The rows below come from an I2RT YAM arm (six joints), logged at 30 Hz.
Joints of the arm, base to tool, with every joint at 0 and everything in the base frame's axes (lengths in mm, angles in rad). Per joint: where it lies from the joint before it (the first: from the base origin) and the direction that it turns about. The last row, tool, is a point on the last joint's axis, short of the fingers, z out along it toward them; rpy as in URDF.
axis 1: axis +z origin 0 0 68
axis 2: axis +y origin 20 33.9 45.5
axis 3: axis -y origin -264 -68.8 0
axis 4: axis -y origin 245 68.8 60
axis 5: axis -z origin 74 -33.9 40.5
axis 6: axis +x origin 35.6 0 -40.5
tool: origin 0 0 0 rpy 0 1.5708 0
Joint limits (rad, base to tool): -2.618..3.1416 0..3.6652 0..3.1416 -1.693..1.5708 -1.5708..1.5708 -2.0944..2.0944
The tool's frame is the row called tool.
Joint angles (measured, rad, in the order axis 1, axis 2, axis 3, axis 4, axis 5, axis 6), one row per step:
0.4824 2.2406 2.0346 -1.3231 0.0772 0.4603
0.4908 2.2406 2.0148 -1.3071 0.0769 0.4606
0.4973 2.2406 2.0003 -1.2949 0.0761 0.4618
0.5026 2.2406 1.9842 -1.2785 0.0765 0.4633
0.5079 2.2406 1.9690 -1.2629 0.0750 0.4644
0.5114 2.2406 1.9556 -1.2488 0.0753 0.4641
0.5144 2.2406 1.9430 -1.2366 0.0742 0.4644
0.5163 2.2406 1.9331 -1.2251 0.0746 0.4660
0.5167 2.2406 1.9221 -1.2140 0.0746 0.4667
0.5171 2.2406 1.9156 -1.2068 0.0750 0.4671
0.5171 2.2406 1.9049 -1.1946 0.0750 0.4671
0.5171 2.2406 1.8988 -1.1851 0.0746 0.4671
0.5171 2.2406 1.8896 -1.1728 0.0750 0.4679
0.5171 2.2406 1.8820 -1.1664 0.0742 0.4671
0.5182 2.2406 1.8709 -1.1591 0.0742 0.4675
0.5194 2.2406 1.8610 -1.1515 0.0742 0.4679
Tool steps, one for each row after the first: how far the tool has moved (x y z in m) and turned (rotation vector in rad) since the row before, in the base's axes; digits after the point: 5 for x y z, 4 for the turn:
-0.00197 0.00315 -0.00501 -0.0015 0.0035 0.0081
-0.00155 0.00245 -0.00367 -0.0003 0.0023 0.0053
-0.00110 0.00204 -0.00406 -0.0001 -0.0005 0.0038
-0.00118 0.00207 -0.00384 0.0016 0.0003 0.0043
-0.00078 0.00131 -0.00337 0.0001 -0.0007 0.0038
-0.00084 0.00109 -0.00318 0.0008 0.0009 0.0027
-0.00038 0.00073 -0.00248 0.0006 -0.0017 0.0003
-0.00025 0.00006 -0.00277 0.0001 -0.0001 -0.0003
-0.00013 0.00011 -0.00163 0.0000 -0.0008 0.0000
-0.00007 -0.00004 -0.00268 0.0007 -0.0013 0.0000
0.00018 0.00012 -0.00152 0.0020 -0.0028 0.0000
0.00009 0.00003 -0.00229 0.0012 -0.0029 -0.0008
-0.00032 -0.00015 -0.00191 0.0000 0.0015 0.0008
-0.00090 0.00004 -0.00280 -0.0019 0.0033 0.0007
-0.00077 0.00017 -0.00248 -0.0011 0.0020 0.0008

